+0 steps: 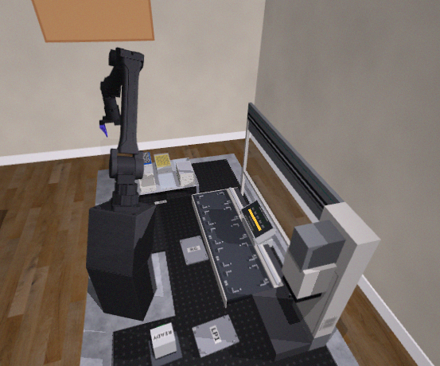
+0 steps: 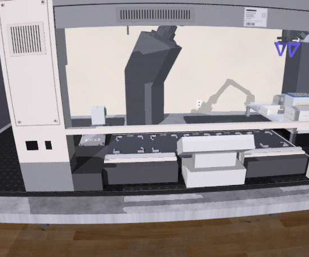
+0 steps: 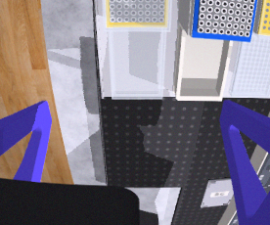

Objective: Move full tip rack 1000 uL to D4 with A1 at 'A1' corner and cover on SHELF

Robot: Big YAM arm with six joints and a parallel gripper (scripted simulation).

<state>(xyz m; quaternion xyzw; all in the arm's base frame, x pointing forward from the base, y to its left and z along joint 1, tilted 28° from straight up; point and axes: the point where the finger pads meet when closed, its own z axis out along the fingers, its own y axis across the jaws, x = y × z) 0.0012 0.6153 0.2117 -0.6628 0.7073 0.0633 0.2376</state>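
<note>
Right now the tip rack is 22 cm below my hand, 12 cm ahead of it and 3 cm to the left of it. The rest, counted from my hand: stacked block (32 cm ahead, 22 cm below, 10 cm to the right); then shelf (29 cm below, 16 cm ahead, 3 cm to the right); then white tray (27 cm below, 11 cm ahead, 9 cm to the right).
</note>
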